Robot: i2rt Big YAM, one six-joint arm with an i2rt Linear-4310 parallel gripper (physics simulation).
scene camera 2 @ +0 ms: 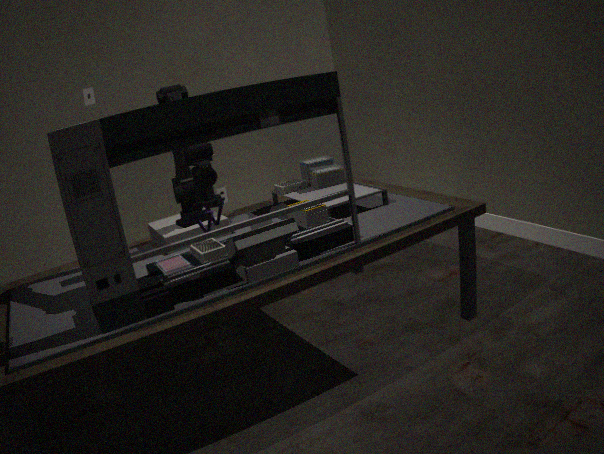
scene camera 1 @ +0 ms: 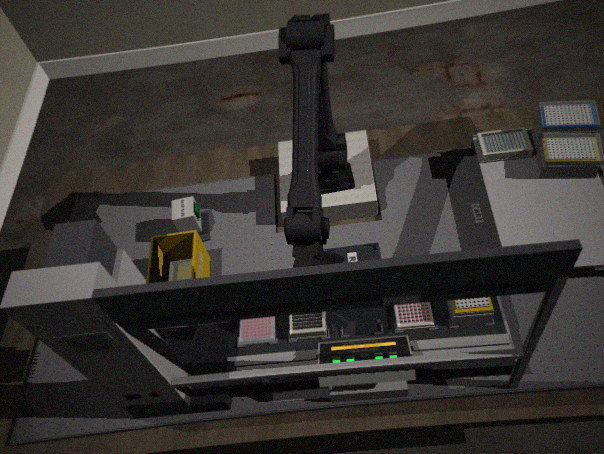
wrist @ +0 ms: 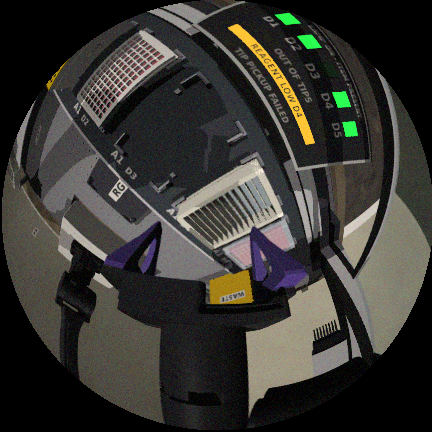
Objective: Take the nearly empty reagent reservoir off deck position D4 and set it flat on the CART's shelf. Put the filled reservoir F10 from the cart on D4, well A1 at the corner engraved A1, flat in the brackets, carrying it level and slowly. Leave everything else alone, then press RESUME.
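Places are measured from the arm's base along level axes (x ahead, y left, z up), in centimetres.
Pixels of known places: gripper, fingertip midpoint: (scene camera 2: 212, 229) (wrist: 205, 227); arm's base at its link origin: (scene camera 1: 331, 180) (wrist: 87, 255).
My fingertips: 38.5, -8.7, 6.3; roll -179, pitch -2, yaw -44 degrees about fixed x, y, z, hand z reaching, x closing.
Note:
Ahead of a thing's pixels: the offset from my fingertips to its top centre, as dx, dy, dz. "*": to the spot under its first point.
The nearly empty reservoir @[+1.3, -3.6, -4.0] (scene camera 1: 307, 324) (scene camera 2: 207, 247) (wrist: 232, 205), a pale ribbed tray, sits in the D4 brackets. The gripper (scene camera 2: 212, 224) (wrist: 206, 227) is open and empty above the deck, its purple fingers apart; in the wrist view the right fingertip overlaps the reservoir's near edge. In scene camera 1 the beam hides the gripper. Another ribbed reservoir @[-38.0, +56.3, -3.2] (scene camera 1: 504, 142) (scene camera 2: 289, 187) lies at the back edge of the pale cart shelf @[-20.7, +61.7, -6.3] (scene camera 1: 545, 200) (scene camera 2: 330, 195); its label is not readable. A white box with a green top @[-35.0, -33.2, -1.9] (scene camera 1: 186, 212) stands back left; its wording is unreadable.
A dark beam @[* +21.8, +6.5, +42.4] (scene camera 1: 350, 272) (scene camera 2: 220, 117) spans above the deck. A red-welled plate (scene camera 1: 413, 315) (wrist: 127, 75) is on D2, a pink plate (scene camera 1: 257, 330) on D5. The status panel (scene camera 1: 364, 346) (wrist: 330, 130) reads REAGENT LOW D4. A yellow waste bin @[-16.4, -34.9, +1.2] (scene camera 1: 200, 260) (wrist: 231, 286) stands left.

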